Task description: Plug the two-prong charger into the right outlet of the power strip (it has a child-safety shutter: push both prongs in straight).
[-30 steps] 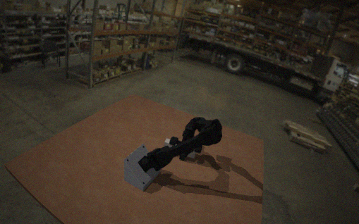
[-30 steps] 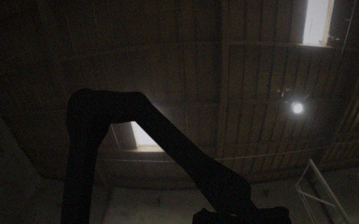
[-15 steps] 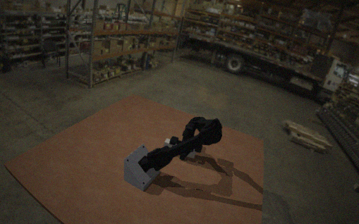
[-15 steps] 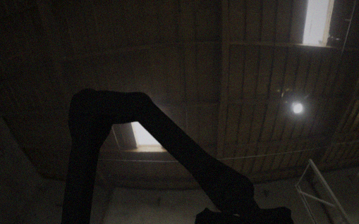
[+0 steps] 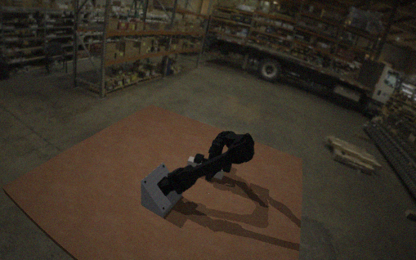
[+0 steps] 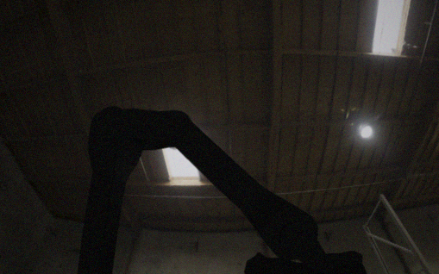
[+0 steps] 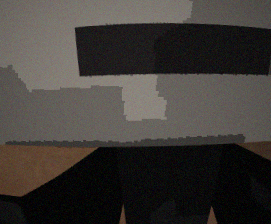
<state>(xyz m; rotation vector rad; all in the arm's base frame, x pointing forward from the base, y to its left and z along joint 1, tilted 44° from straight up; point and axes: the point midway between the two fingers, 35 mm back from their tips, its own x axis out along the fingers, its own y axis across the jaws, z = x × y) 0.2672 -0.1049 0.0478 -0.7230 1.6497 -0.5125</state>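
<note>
Right now my gripper tip is 2 cm short of the two-prong charger and 1 cm below it.
</note>
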